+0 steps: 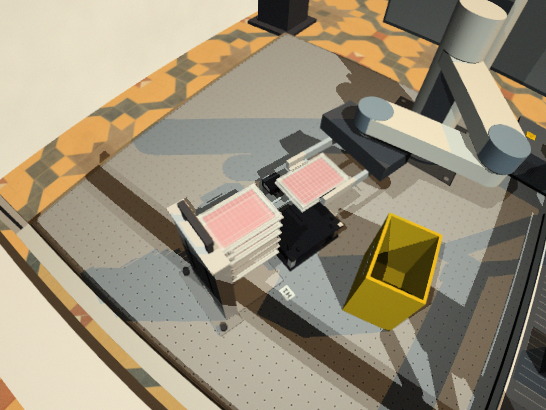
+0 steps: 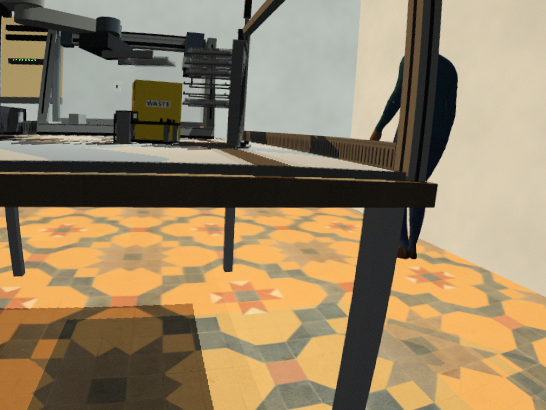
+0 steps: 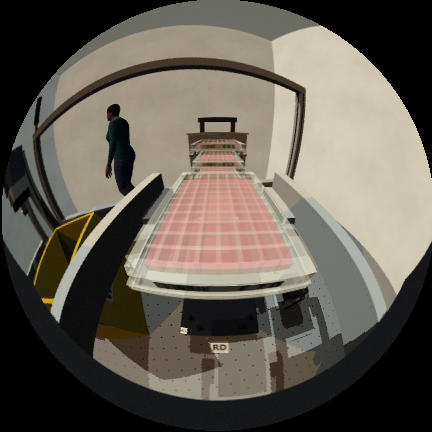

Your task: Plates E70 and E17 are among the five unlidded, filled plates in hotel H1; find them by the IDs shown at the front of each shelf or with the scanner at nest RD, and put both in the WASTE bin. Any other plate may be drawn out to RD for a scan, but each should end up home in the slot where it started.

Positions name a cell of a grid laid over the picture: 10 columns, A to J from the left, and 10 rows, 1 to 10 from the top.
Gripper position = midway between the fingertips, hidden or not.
In view: my gripper (image 1: F5).
My gripper is seen too in image 2 (image 2: C2) and in image 3 (image 3: F5).
